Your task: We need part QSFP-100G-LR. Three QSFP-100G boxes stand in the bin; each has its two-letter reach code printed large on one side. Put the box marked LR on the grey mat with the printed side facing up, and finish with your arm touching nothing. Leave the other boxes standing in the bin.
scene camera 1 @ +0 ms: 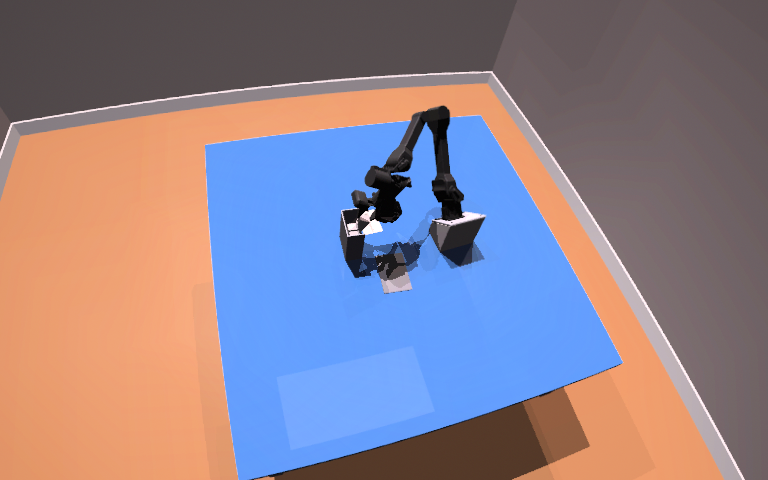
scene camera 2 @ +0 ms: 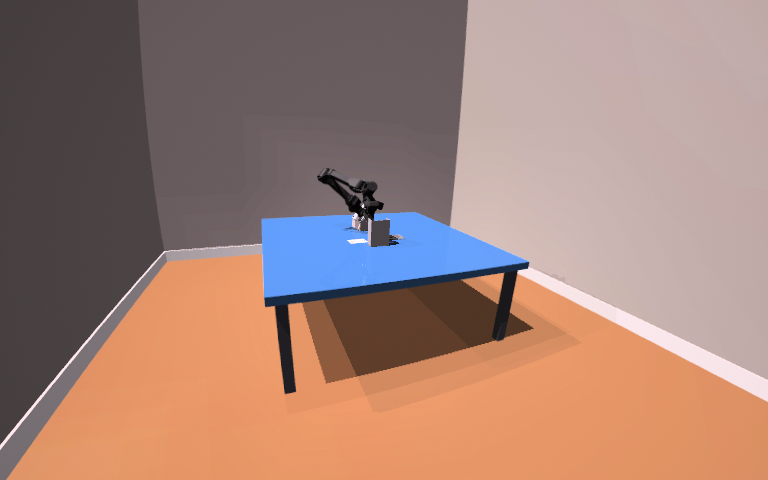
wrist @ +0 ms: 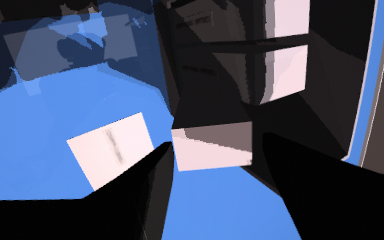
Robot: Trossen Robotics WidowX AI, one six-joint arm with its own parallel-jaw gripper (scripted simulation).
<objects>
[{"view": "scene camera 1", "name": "gripper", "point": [363,218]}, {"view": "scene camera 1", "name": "grey mat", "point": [393,273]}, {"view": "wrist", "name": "gripper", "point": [217,144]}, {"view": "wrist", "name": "flat white piece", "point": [95,157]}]
</objects>
